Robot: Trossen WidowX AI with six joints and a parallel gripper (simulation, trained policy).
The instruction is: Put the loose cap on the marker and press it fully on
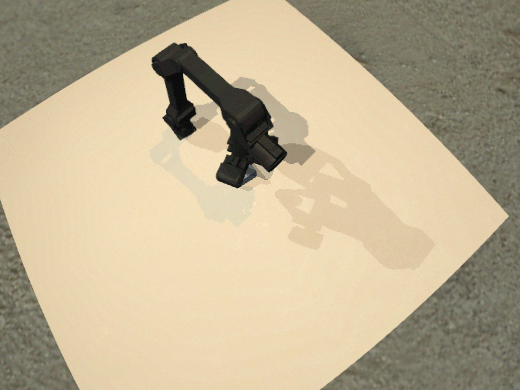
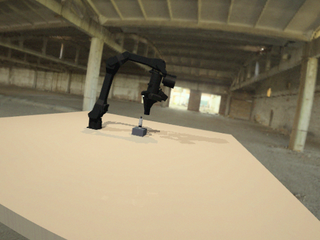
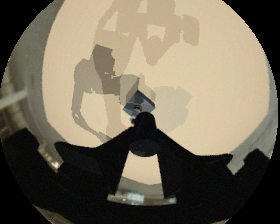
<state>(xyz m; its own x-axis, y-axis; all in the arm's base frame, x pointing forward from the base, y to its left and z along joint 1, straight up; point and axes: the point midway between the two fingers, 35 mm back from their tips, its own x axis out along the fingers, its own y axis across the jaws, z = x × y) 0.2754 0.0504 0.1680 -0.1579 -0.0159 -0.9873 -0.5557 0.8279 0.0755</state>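
My gripper tip is now 30 mm past the grey holder block, 10 mm to the right of it and 120 mm above it. Round my gripper tip: black marker cap: 10 mm above.
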